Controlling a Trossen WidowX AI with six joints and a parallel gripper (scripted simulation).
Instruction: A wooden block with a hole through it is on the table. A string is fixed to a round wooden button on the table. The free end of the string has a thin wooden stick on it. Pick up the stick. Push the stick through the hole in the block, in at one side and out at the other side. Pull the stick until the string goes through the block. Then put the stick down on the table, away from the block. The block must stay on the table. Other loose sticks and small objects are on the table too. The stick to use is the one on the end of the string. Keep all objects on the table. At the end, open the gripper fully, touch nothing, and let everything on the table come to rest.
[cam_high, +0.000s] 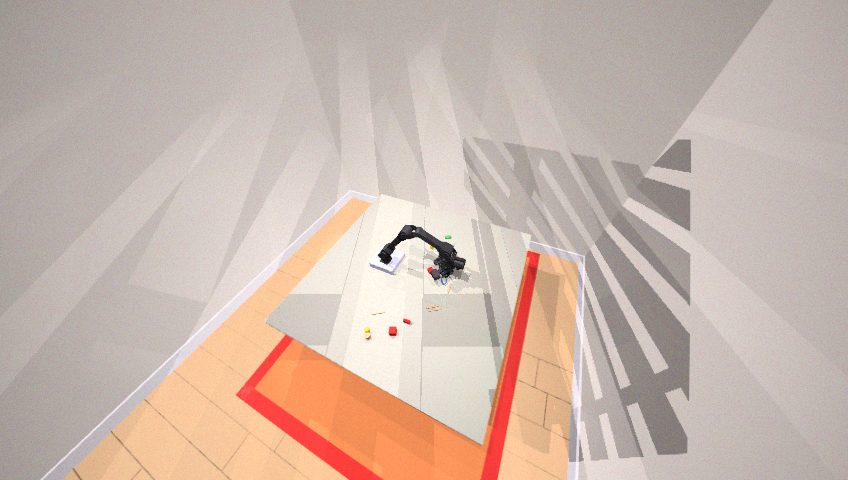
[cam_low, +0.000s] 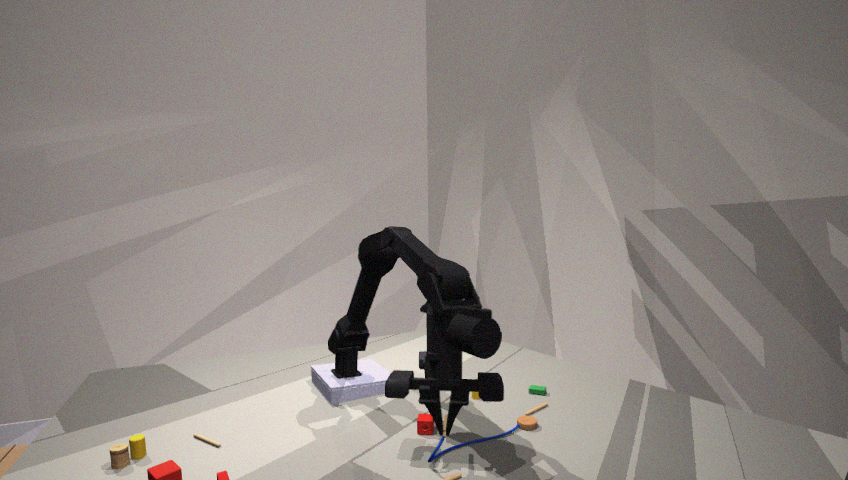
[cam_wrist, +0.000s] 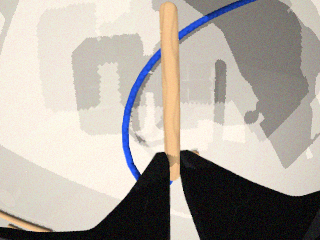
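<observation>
Now: gripper tip 12 cm past the red block, 3 cm to the right of it and 4 cm above it. From my gripper tip the other things lie so: yellow cylinder (20 cm behind, 22 cm to the left, 4 cm below); round wooden button (3 cm behind, 22 cm to the left, 5 cm below); green block (14 cm behind, 36 cm to the left, 5 cm below).
</observation>
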